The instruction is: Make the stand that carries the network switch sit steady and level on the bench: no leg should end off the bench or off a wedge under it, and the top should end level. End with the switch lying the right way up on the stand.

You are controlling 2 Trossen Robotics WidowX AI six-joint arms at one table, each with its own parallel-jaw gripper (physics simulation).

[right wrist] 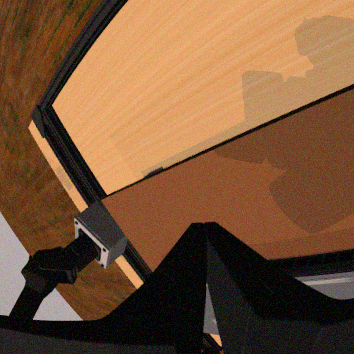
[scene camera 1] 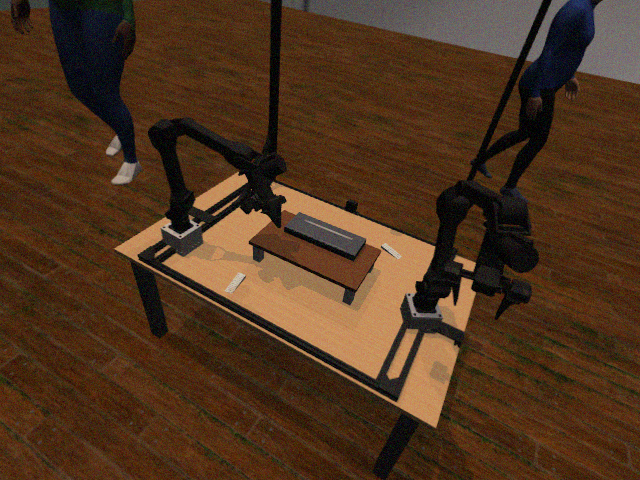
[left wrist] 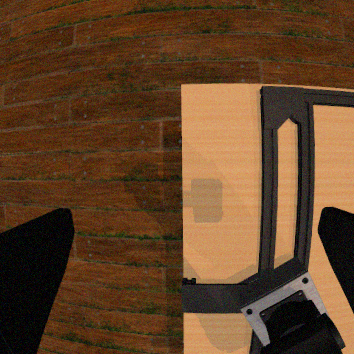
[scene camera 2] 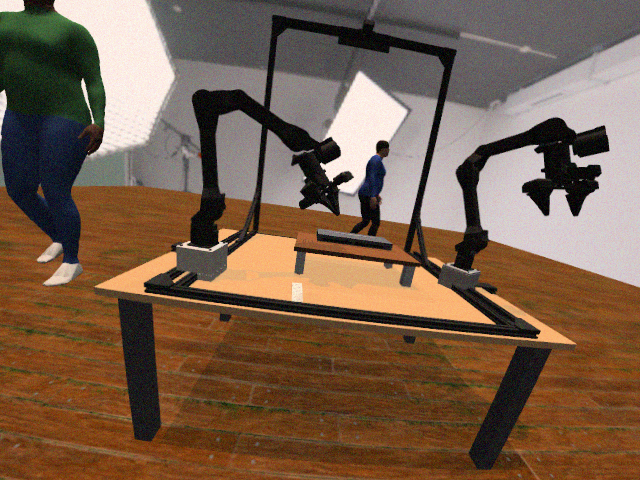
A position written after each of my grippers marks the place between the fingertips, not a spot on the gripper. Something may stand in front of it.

Note:
My left gripper (scene camera 1: 474, 311) is open, with nothing in its grasp. My right gripper (scene camera 2: 338, 215) is shut, holding nothing. Also in view: a brown stand (scene camera 1: 339, 270). A network switch (scene camera 1: 346, 244) rests on the brown stand.
The brown stand also shows in the right wrist view (right wrist: 275, 187) and in scene camera 2 (scene camera 2: 305, 243). The network switch shows as well in the right wrist view (right wrist: 320, 271) and in scene camera 2 (scene camera 2: 324, 235). My left gripper is seen too in the left wrist view (left wrist: 201, 222) and in scene camera 2 (scene camera 2: 561, 216). The left wrist view misses the brown stand: it is out of frame. The left wrist view misses the network switch: it is out of frame.

